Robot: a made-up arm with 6 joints.
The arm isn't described. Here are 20 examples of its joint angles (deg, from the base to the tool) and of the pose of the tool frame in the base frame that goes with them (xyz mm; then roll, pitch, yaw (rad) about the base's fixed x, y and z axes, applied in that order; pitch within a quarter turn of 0, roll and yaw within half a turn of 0).
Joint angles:
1: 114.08 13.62 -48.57 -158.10 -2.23 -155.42
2: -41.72 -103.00 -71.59 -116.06 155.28 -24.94
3: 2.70 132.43 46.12 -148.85 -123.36 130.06
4: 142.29 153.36 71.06 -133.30 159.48 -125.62
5: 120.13 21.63 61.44 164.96 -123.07 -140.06
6: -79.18 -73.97 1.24 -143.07 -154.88 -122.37
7: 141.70 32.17 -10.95 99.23 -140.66 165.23
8: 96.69 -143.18 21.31 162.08 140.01 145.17
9: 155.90 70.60 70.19 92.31 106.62 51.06
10: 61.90 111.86 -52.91 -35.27 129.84 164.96
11: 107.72 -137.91 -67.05 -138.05 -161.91 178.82
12: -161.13 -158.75 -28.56 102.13 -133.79 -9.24
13: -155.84 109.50 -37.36 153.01 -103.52 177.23
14: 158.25 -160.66 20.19 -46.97 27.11 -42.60
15: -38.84 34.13 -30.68 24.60 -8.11 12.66
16: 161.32 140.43 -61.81 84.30 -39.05 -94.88
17: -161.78 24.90 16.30 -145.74 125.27 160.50
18: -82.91 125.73 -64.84 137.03 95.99 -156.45
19: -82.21 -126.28 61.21 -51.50 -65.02 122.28
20: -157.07 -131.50 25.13 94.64 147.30 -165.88
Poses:
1: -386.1 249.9 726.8 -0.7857 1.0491 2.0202
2: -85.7 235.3 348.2 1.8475 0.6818 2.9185
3: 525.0 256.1 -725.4 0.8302 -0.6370 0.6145
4: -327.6 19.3 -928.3 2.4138 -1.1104 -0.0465
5: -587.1 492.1 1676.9 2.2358 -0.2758 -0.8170
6: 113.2 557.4 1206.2 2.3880 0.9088 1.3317
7: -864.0 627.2 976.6 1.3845 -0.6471 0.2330
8: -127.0 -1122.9 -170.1 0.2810 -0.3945 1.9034
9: -1281.3 561.2 999.9 -2.4436 0.0366 -1.7009
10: 289.2 73.7 122.7 2.7363 0.4518 0.5650
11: -124.7 -269.5 294.8 -2.7256 0.9654 -1.6349
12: 860.6 234.2 -85.7 1.1046 0.6771 2.3383
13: -262.7 -381.5 -262.0 -0.4455 0.6406 2.9805
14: 876.6 -151.4 -180.5 -1.5151 0.3301 -0.0198
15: 495.9 -714.5 685.1 -0.8273 1.2547 -0.8679
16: 92.4 -2.9 -248.6 3.0473 -0.3595 0.4078
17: -800.2 -498.3 994.4 -2.0483 0.6198 0.9180
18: 208.1 -72.2 -132.5 -1.6149 -0.7701 -0.2114
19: -342.9 1266.1 68.9 2.1240 -0.5287 0.7426
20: 1194.7 481.7 -142.7 -1.5235 0.2981 -2.1430
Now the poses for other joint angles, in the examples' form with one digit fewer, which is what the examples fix.
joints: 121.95 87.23 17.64 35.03 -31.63 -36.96
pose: -454 1145 -2 -1.818 1.246 0.220
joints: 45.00 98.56 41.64 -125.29 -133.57 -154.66
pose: 588 809 -289 -1.294 -0.937 2.399
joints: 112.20 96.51 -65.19 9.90 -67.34 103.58
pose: 124 399 122 1.088 -0.836 -0.944
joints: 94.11 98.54 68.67 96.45 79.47 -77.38
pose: -137 1487 262 0.281 0.188 3.108
